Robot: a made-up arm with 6 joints. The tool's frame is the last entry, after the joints.
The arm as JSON. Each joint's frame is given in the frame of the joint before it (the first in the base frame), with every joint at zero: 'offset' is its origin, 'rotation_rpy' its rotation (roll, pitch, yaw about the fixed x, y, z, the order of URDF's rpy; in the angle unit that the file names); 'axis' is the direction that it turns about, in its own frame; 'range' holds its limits. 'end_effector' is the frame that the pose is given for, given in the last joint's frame.
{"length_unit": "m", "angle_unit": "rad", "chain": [
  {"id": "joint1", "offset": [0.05, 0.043, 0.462], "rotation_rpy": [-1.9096, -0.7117, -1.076], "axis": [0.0, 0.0, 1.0], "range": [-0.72, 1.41]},
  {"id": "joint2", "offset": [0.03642, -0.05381, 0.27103], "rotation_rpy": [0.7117, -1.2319, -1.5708], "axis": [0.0, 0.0, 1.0], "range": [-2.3, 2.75]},
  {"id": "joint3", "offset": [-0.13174, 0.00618, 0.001], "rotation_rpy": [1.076, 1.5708, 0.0], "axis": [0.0, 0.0, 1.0], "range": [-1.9, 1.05]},
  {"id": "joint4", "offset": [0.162, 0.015, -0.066], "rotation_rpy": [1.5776, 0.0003, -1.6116], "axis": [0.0, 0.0, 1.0], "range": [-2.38, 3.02]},
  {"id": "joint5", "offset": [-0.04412, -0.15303, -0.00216], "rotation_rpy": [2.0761, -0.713, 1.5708], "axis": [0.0, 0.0, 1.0], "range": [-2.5, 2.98]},
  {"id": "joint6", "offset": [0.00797, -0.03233, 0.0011], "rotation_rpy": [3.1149, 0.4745, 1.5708], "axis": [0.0, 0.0, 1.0], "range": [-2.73, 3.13]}
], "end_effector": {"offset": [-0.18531, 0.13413, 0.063], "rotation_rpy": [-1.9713, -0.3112, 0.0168]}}
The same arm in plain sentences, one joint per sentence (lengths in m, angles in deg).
The arm has six revolute joints in a row. What follows holds with every joint at zero, and every direction is one of the base frame's.
Joint 1 sits 0.05 m along +x and 0.043 m along +y and 0.462 m along +z from the base frame's origin and turns about the direction (0.933112, 0.256803, -0.251703), from -41.25 to 80.79 deg.
Joint 2 sits 0.266 m along +x and 0.083 m along +y and 0.006 m along -z from joint 1 and turns about the direction (0.0001, 0, -1), from -131.78 to 157.56 deg.
Joint 3 sits 0.113 m along -x and 0.068 m along -y and 0.001 m along -z from joint 2 and turns about the direction (-0.0001, 1, 0), from -108.86 to 60.16 deg.
Joint 4 sits 0.015 m along +x and 0.066 m along -y and 0.162 m along +z from joint 3 and turns about the direction (0.040902, -0.0068, -0.99914), from -136.36 to 173.03 deg.
Joint 5 sits 0.044 m along +x and 0.153 m along -y and 0.005 m along +z from joint 4 and turns about the direction (-0.889297, 0.318799, 0.327899), from -143.24 to 170.74 deg.
Joint 6 sits 0.014 m along +x and 0.025 m along +y and 0.017 m along +z from joint 5 and turns about the direction (1, 0.0001, 0.0001), from -156.42 to 179.34 deg.
The tool frame, which is the frame that the pose is given for, sits 0.063 m along +x and 0.223 m along +y and 0.051 m along +z from joint 6; its axes are the base frame's turned by roll 176.94, pitch 46.59 and yaw -63.52 deg (as in URDF: about the fixed x, then y, then z).

